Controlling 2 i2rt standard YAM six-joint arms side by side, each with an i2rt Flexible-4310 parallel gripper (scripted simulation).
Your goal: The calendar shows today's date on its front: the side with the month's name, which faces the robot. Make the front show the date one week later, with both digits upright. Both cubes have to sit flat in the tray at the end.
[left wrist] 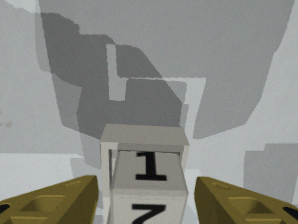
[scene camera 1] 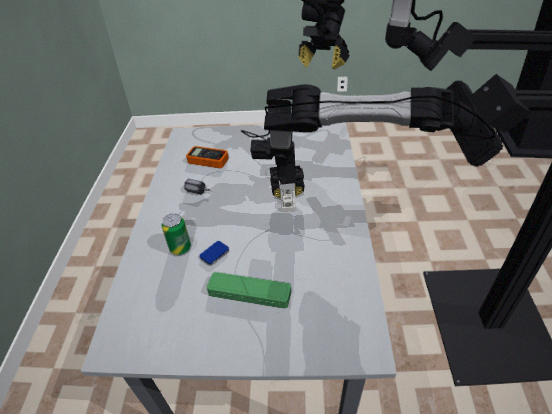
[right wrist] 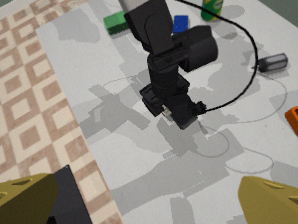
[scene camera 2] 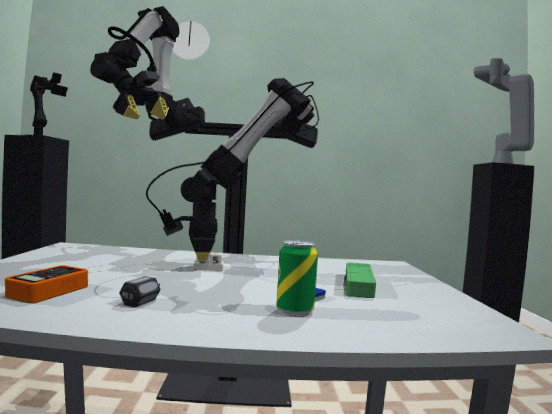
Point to a dark grey object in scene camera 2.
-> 134,293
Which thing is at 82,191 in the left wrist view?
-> My left gripper.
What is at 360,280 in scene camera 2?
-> A green box.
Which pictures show my left gripper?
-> The left wrist view, scene camera 1, the right wrist view and scene camera 2: all of them.
